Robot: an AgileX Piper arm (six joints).
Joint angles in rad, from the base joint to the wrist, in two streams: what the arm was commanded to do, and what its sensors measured. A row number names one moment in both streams.
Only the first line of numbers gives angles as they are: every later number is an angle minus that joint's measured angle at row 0.
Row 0, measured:
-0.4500, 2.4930, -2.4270, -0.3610, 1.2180, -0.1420
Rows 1 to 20, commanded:
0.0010, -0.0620, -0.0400, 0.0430, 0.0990, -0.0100
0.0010, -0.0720, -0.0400, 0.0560, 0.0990, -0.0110
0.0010, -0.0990, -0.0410, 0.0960, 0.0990, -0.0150
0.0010, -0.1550, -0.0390, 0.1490, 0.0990, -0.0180
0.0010, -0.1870, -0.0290, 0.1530, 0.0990, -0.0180
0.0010, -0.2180, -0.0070, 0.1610, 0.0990, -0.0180
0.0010, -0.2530, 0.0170, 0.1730, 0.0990, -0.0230
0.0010, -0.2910, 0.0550, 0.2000, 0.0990, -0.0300
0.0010, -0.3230, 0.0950, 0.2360, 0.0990, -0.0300
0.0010, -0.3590, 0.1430, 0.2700, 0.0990, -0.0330
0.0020, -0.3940, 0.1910, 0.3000, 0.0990, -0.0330
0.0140, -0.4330, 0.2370, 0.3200, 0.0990, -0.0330
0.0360, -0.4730, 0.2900, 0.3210, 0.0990, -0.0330
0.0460, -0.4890, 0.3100, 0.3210, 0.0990, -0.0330
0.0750, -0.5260, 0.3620, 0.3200, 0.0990, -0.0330
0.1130, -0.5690, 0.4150, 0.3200, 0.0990, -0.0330
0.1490, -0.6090, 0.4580, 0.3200, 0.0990, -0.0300
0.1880, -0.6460, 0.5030, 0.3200, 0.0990, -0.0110
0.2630, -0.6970, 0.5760, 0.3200, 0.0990, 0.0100
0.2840, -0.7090, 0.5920, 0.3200, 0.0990, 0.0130
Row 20, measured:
0.2600, -0.6870, 0.5650, 0.3170, 0.0010, 0.0040
